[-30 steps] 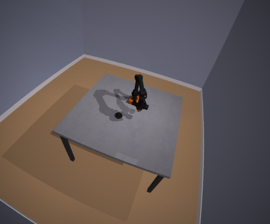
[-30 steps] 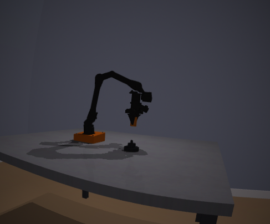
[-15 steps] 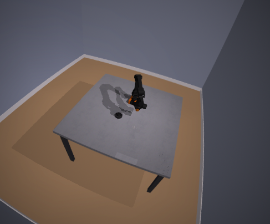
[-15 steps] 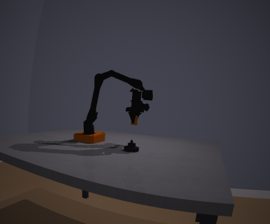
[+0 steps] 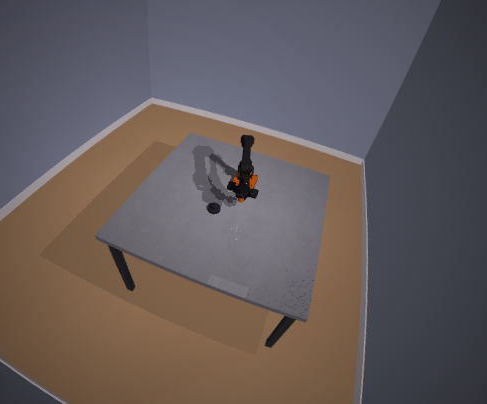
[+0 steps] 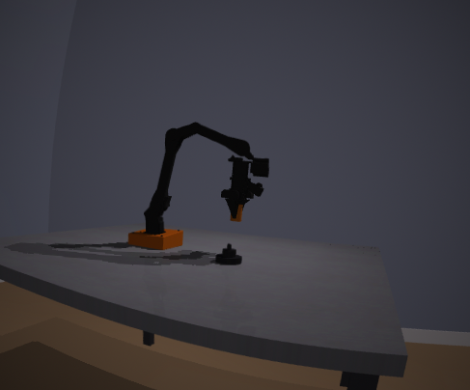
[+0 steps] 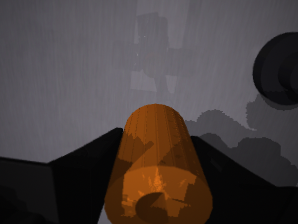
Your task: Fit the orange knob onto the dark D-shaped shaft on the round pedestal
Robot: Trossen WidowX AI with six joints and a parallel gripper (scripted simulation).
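The dark round pedestal is 6 cm ahead of my gripper tip, 15 cm to the right of it and 10 cm below it. The rest, counted from my gripper tip: orange knob: 2 cm above.
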